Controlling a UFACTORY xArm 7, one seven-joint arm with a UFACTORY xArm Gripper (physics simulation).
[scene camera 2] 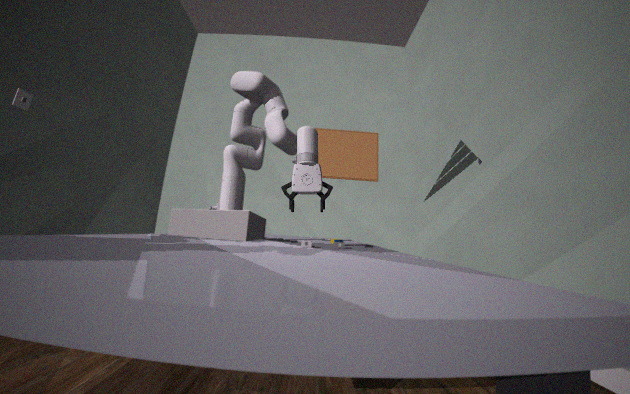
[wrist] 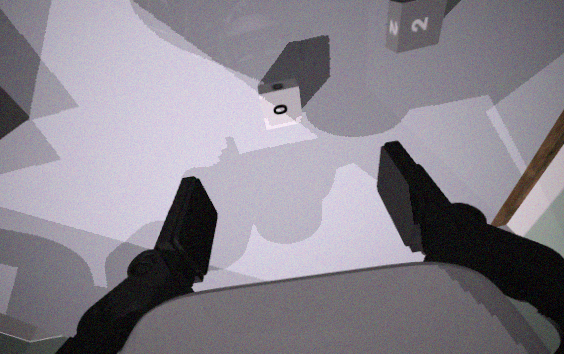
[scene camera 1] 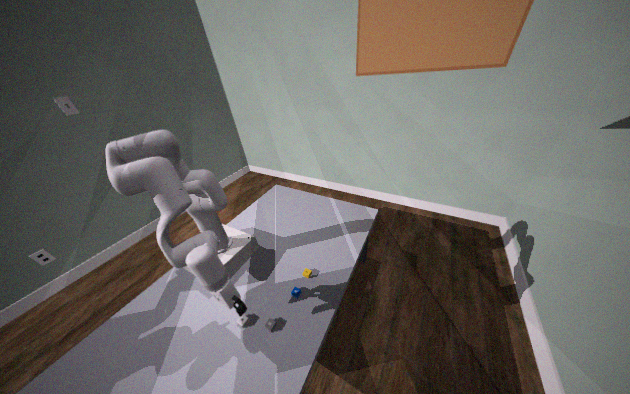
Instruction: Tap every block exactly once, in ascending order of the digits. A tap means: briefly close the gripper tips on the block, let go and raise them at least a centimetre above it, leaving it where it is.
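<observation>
A white block [scene camera 1: 242, 320] [scene camera 2: 306, 244] [wrist: 281, 107] marked 0 sits on the table, upright. A grey block [scene camera 1: 271, 324] [scene camera 2: 341, 245] [wrist: 419, 25] marked 2 stands a little apart from it, partly cut off in the wrist view. A blue block [scene camera 1: 296, 292] [scene camera 2: 338, 241] and a yellow block [scene camera 1: 307, 273] [scene camera 2: 333, 241] stand further along; their digits are too small to read. My gripper [scene camera 1: 240, 307] [scene camera 2: 307, 210] [wrist: 291, 180] is open and empty. It hangs well above the white block, touching no block.
The blocks stand on a pale grey table [scene camera 1: 300, 210] [scene camera 2: 200, 330]. The arm's pale base box [scene camera 1: 237, 256] [scene camera 2: 210, 225] stands on the table behind the gripper. The table's long edge runs past the blocks, with wooden floor [scene camera 1: 425, 300] beyond it. Dark shadows cross the tabletop.
</observation>
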